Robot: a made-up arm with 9 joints. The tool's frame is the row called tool. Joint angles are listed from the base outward.
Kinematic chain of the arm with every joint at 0, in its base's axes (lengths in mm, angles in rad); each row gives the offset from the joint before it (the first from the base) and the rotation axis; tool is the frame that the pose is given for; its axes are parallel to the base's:
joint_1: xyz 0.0 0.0 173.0 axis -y
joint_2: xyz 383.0 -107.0 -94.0 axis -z
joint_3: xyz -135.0 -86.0 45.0 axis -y
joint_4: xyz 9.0 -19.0 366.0 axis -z
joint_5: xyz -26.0 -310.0 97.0 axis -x
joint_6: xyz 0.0 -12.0 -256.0 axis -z
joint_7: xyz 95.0 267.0 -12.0 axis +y
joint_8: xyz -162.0 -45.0 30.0 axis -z
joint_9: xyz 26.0 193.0 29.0 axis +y
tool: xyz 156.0 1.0 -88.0
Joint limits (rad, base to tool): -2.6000..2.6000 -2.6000..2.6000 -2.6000..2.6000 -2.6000..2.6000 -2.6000..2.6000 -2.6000..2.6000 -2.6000..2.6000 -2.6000..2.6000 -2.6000..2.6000
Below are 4 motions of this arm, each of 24 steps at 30 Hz.
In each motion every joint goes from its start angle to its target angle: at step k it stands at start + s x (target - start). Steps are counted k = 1, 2, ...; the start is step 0. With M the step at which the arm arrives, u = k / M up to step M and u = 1 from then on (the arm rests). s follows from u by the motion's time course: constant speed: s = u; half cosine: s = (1 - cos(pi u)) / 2; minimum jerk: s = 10 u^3 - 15 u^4 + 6 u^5.
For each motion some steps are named. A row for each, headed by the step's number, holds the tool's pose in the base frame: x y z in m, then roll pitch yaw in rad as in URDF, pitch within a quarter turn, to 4 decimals.
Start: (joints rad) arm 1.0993 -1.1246 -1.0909 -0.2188 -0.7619 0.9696 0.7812 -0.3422 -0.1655
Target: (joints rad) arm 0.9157 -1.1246 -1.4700 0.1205 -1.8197 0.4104 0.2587 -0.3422 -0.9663
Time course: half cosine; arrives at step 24
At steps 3, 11, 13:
3: 0.4504 0.2841 0.6058 -0.1731 0.7631 -0.2463
11: 0.5567 0.3911 0.6985 0.2064 0.5295 -0.1298
13: 0.6094 0.4114 0.7457 0.3115 0.4152 -0.1602

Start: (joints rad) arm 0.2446 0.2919 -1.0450 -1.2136 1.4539 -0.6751 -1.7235 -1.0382 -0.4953
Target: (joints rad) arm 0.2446 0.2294 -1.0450 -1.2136 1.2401 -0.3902 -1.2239 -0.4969 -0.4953
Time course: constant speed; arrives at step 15
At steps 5, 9, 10, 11, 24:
5: 0.4385 -0.7029 -0.2673 -1.2402 -0.4731 -2.7825
9: 0.4031 -0.6468 -0.2241 -1.2020 -0.6066 -2.9790
10: 0.3957 -0.6313 -0.2128 -1.1883 -0.6394 -3.0326
11: 0.3889 -0.6153 -0.2014 -1.1726 -0.6718 -3.0885
24: 0.3692 -0.5468 -0.1547 -1.0848 -0.7944 2.9447

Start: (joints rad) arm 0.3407 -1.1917 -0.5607 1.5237 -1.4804 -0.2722 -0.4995 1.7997 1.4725
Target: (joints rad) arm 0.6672 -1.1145 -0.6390 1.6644 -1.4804 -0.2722 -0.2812 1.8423 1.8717
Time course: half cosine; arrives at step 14
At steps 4, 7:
4: 0.4173 0.0929 0.8908 2.5809 0.1830 0.6028
7: 0.3425 0.1013 0.9371 2.5403 0.0368 0.6415

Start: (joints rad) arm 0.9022 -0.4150 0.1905 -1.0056 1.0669 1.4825 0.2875 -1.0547 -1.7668
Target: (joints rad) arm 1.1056 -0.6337 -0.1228 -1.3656 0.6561 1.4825 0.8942 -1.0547 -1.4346
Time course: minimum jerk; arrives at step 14
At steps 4, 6, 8, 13, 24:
4: -0.0223 0.0635 0.8048 -2.0810 0.1942 -3.0353
6: -0.0799 0.1127 0.8166 -1.9763 -0.0902 -3.0591
8: -0.1316 0.1767 0.8308 -1.7859 -0.4027 3.0963
13: -0.1701 0.2802 0.8323 -1.3051 -0.6998 2.6584
24: -0.1703 0.2812 0.8322 -1.2994 -0.7012 2.6530

